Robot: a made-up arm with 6 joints.
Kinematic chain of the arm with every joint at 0, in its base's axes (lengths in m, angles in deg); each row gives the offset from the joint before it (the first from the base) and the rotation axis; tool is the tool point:
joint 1: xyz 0 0 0.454 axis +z
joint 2: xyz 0.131 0 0 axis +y
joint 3: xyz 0 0 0.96 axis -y
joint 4: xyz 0 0 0.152 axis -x
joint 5: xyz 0.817 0 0 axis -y
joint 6: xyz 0.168 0 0 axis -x
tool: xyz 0 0 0
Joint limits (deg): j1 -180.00..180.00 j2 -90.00..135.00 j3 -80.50..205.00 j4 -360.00..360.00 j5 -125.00..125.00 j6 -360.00..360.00
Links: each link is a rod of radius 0.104 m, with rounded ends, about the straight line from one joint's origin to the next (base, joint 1, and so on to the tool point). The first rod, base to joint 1, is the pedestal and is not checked.
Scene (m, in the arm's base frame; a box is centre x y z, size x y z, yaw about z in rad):
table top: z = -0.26
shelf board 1: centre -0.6 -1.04 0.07 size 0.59 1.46 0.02 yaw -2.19
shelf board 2: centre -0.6 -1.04 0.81 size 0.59 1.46 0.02 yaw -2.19
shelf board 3: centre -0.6 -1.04 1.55 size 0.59 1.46 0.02 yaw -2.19
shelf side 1: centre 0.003 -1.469 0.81 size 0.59 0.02 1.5 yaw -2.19
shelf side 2: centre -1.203 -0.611 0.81 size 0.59 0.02 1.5 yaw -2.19
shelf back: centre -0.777 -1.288 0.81 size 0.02 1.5 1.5 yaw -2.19
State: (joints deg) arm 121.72 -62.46 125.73 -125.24 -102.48 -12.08
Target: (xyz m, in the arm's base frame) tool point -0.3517 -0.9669 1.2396
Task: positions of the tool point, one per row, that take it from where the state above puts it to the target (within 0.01 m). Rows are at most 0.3 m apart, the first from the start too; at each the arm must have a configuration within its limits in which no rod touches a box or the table.
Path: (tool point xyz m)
1: 0.6052 -1.2247 0.7996
2: 0.5383 -1.1013 1.0299
3: 0.4541 -0.9467 1.2246
4: 0.3559 -0.7686 1.3762
5: 0.2480 -0.5761 1.4798
6: 0.1538 -0.7158 1.4351
7: 0.0179 -0.8345 1.3790
8: -0.1535 -0.9213 1.3129
9: -0.3517 -0.9669 1.2397

